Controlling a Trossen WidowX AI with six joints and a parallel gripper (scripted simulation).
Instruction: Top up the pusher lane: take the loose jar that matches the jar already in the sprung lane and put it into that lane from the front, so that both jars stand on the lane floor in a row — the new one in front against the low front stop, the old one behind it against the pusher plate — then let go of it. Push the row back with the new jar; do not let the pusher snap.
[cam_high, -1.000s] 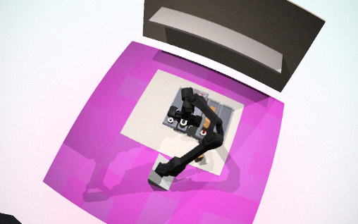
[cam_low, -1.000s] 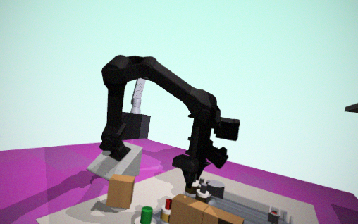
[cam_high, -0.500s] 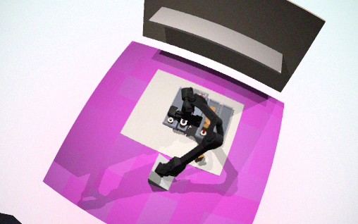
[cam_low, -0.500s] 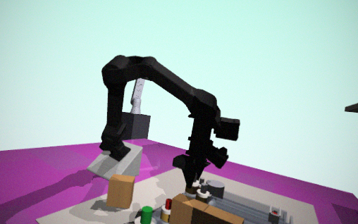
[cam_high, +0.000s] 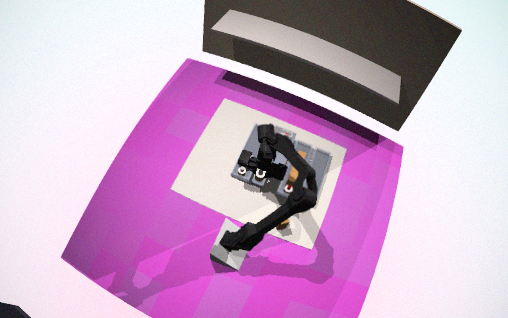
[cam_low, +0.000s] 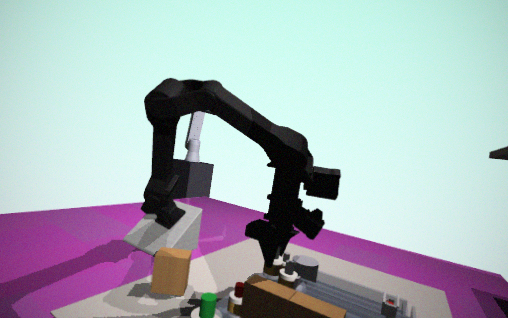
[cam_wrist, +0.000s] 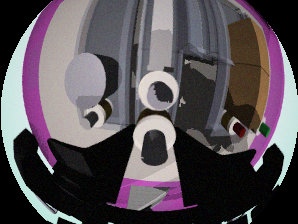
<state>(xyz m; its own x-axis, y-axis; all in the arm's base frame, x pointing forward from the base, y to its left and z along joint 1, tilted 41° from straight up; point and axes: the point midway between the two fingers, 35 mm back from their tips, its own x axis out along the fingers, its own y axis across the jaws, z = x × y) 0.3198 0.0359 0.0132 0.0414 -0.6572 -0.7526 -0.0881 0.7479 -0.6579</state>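
Now: gripper tip 8 cm to the right of the grey cylinder, 4 cm short of it and 2 cm above it. Round my gripper tip: grey lane unit: 15 cm ahead, 3 cm below, 1 cm to the right; pusher plate: 15 cm ahead, 2 cm to the right.
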